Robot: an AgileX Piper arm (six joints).
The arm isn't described. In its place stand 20 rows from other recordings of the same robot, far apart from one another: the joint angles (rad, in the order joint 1, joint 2, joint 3, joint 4, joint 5, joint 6), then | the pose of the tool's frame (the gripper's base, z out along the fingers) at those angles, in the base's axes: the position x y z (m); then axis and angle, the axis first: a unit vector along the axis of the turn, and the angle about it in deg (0 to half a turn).
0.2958 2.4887 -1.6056 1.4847 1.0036 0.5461 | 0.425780 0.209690 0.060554 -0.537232 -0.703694 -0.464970 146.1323
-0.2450 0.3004 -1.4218 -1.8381 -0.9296 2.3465 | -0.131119 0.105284 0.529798 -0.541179 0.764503 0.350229 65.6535
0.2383 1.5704 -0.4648 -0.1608 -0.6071 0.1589 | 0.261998 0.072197 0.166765 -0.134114 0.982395 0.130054 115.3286
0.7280 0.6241 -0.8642 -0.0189 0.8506 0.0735 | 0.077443 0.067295 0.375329 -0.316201 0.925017 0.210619 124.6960
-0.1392 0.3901 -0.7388 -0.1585 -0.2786 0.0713 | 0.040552 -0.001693 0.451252 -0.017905 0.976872 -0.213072 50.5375
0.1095 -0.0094 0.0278 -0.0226 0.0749 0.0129 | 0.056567 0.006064 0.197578 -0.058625 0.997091 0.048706 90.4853
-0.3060 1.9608 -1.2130 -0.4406 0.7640 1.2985 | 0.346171 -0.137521 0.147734 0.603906 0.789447 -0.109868 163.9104
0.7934 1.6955 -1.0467 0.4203 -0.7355 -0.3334 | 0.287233 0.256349 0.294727 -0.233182 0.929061 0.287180 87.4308
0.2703 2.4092 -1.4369 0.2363 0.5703 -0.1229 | 0.404702 0.124070 0.013430 -0.100239 0.992254 0.073383 174.0373
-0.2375 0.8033 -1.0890 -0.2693 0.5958 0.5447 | 0.138019 -0.047389 0.446468 0.332953 0.942037 -0.041340 101.7872
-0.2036 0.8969 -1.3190 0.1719 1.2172 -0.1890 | 0.130929 -0.012121 0.451145 -0.000077 0.999996 0.002958 129.6562
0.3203 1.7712 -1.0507 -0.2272 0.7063 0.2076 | 0.318303 0.091572 0.174033 -0.133813 0.989709 -0.050698 164.7959
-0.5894 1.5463 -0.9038 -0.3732 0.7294 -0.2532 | 0.223985 -0.176375 0.208996 0.045237 0.981240 -0.187410 172.0029
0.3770 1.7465 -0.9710 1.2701 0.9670 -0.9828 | 0.271953 0.184629 0.202045 -0.229330 0.855088 0.465008 167.5037
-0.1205 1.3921 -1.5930 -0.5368 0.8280 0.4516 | 0.291075 -0.069773 0.462354 0.208724 0.956163 -0.205394 118.4915
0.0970 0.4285 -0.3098 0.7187 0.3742 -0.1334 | 0.091801 0.030937 0.261851 0.130463 0.936496 0.325506 117.3141
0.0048 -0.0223 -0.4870 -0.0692 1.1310 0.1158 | -0.009871 -0.005741 0.268164 0.058584 0.998268 -0.005293 120.5080
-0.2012 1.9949 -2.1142 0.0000 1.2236 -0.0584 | 0.431292 -0.087966 0.360020 0.071291 0.996778 -0.036754 148.5491
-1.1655 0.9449 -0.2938 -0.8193 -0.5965 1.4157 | 0.102072 -0.143173 0.248309 0.675733 0.737143 0.002293 96.7790
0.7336 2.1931 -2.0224 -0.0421 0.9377 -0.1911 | 0.369917 0.329294 0.253413 -0.452201 0.890174 0.055716 149.0692
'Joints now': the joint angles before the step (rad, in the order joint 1, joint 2, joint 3, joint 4, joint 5, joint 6). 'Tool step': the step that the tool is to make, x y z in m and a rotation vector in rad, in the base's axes. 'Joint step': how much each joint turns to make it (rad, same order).
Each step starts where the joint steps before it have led.
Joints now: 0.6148, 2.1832, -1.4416, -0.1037, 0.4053, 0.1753
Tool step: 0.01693, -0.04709, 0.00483, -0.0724, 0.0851, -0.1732
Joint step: -0.1002, -0.0199, -0.0050, -0.0636, 0.1436, 0.1066
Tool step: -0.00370, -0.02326, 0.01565, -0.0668, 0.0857, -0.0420
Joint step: -0.0394, -0.0482, 0.0029, 0.0043, 0.1524, -0.0218
